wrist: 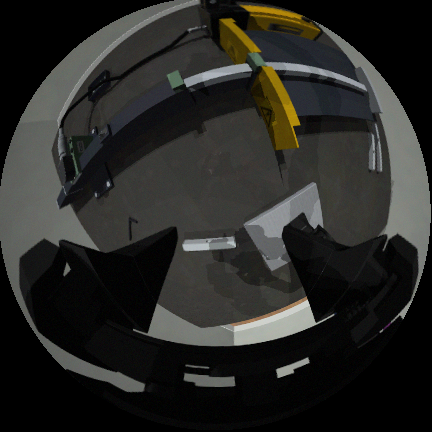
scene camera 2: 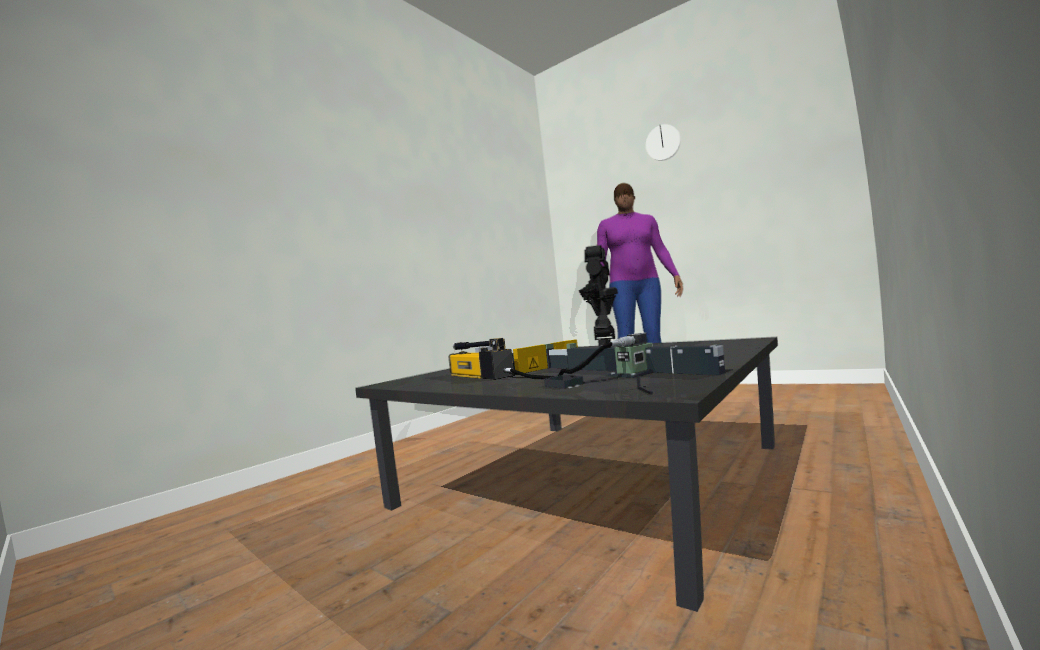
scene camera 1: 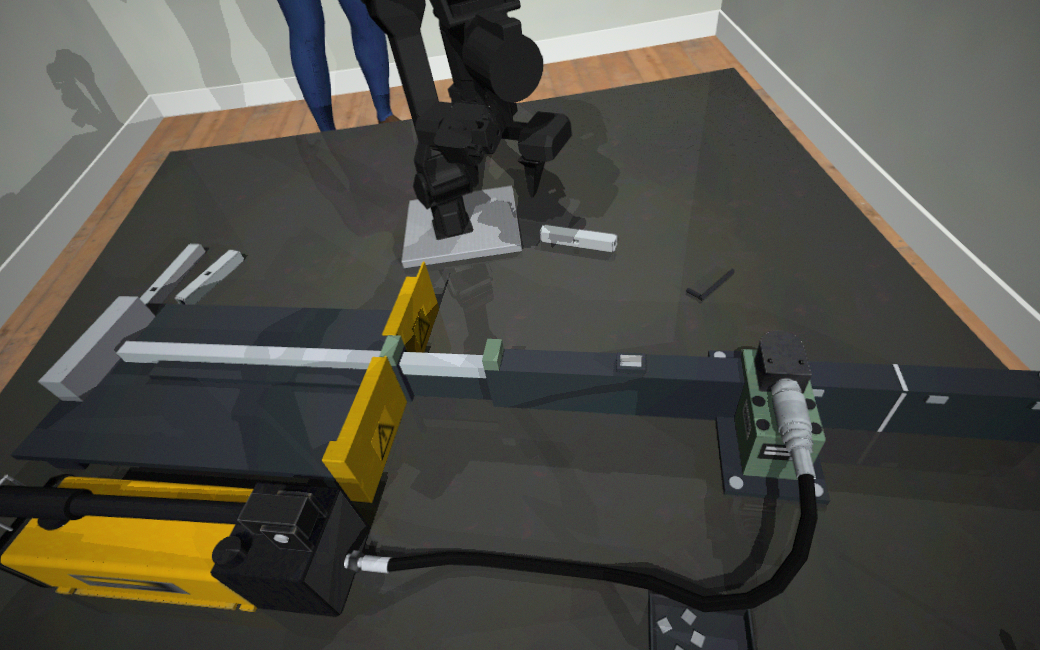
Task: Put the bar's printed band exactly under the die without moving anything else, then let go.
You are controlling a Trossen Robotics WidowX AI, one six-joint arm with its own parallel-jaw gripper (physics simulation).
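Where they show: gripper, between the fingertips: (wrist: 231, 232) (scene camera 2: 603, 315) (scene camera 1: 504, 190); arm's base, origin of its link: (wrist: 297, 227) (scene camera 1: 452, 226).
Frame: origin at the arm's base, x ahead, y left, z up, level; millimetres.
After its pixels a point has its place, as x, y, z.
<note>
A short white bar (scene camera 1: 578, 238) {129, 189, 9} (wrist: 209, 244) {120, 186, 11} lies on the table beside the arm's base, with a small dark mark near its middle; a printed band cannot be made out. My gripper (wrist: 231, 232) {194, 71, 172} is open and empty, its fingers spread wide above the table. In the wrist view the bar shows between the fingertips, nearer the left one. In scene camera 1 one finger shows beyond the bar, and the other is hidden by the arm. A green head (scene camera 1: 766, 468) {580, 242, 17} (scene camera 2: 625, 368) {585, 255, 14} (wrist: 75, 156) {511, 249, 74} with a black block on top stands at the dark rail; no die can be made out.
A long white strip (scene camera 1: 253, 354) {257, -295, 61} (wrist: 320, 72) {264, -259, 61} runs along the rail (scene camera 1: 567, 388) {429, 75, 38} between yellow guards (scene camera 1: 366, 429) {428, -158, 66} (wrist: 280, 112) {237, -77, 70}. Two pale bars lie at the far left. A black hose (scene camera 1: 521, 563) {594, -30, 3} joins the green head to a yellow unit (scene camera 1: 153, 540) {492, -361, 75}. A dark L-shaped key (scene camera 1: 714, 283) {293, 339, -3} (wrist: 130, 227) {292, 337, -5} lies nearby.
</note>
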